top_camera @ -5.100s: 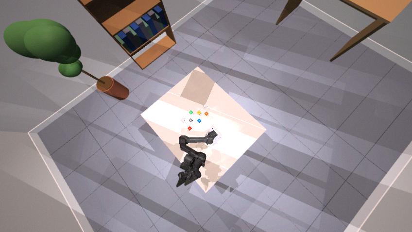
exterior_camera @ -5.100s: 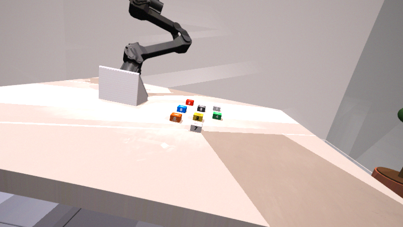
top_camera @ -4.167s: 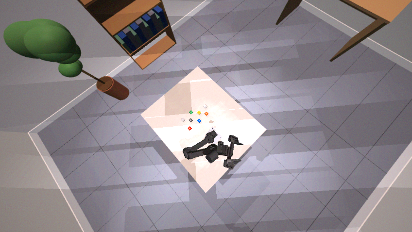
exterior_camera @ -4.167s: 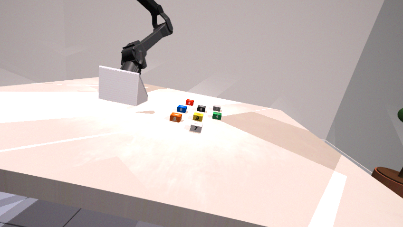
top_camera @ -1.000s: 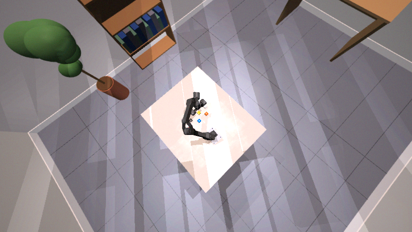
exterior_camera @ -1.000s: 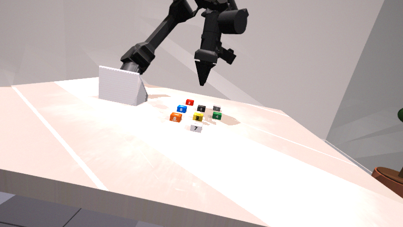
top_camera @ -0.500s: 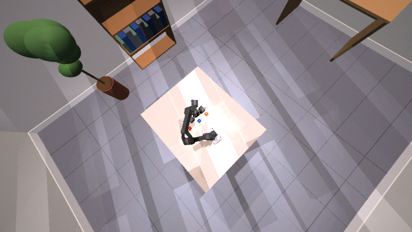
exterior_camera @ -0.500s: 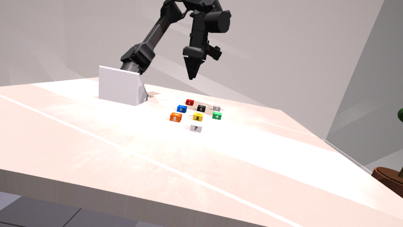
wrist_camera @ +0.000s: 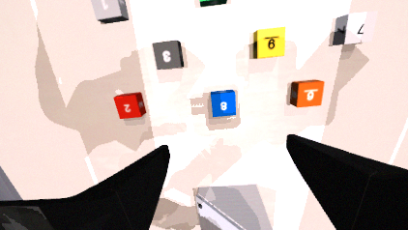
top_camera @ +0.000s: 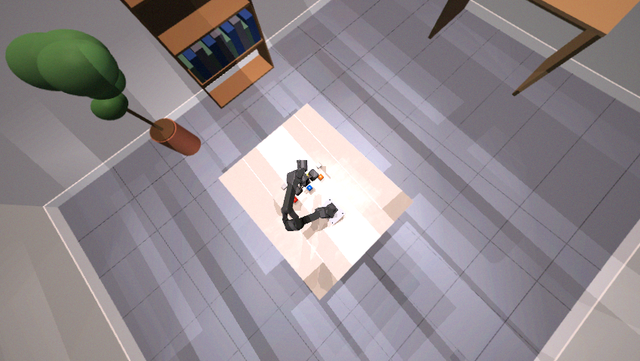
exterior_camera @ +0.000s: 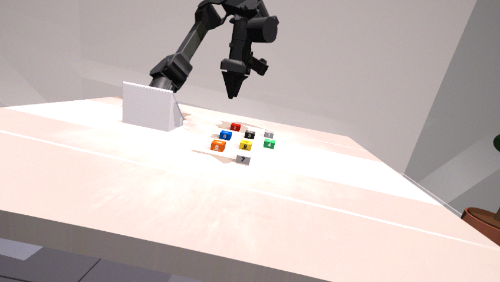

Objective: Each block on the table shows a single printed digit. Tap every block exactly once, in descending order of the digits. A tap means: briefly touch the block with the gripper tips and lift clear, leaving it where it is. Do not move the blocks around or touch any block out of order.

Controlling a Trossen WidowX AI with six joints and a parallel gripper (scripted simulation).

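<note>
The yellow 9 block is 7 cm ahead of my gripper tip, 6 cm to the right of it and 12 cm below it. The rest, counted from my gripper tip: orange block 1 cm ahead, 12 cm to the right, 12 cm below; blue 8 block 1 cm to the right, 12 cm below; black 3 block 6 cm ahead, 6 cm to the left, 12 cm below.
</note>
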